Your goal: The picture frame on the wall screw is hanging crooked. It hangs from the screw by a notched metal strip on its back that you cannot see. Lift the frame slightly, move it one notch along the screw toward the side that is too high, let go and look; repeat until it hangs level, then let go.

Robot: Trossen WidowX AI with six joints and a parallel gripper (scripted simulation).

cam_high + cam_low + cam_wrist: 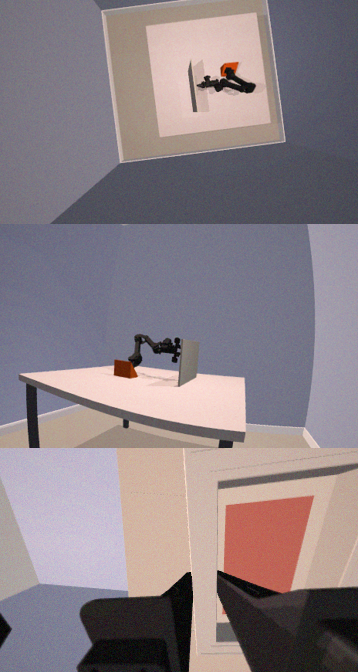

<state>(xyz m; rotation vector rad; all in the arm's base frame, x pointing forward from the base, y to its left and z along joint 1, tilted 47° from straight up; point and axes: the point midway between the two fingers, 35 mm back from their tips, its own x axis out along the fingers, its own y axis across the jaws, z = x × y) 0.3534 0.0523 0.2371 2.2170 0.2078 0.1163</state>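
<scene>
My gripper tip is 5 cm above the picture frame, 1 cm to the left of it and 1 cm short of it. Round my gripper tip: wall panel (7 cm below, 2 cm to the left, 2 cm ahead).
</scene>
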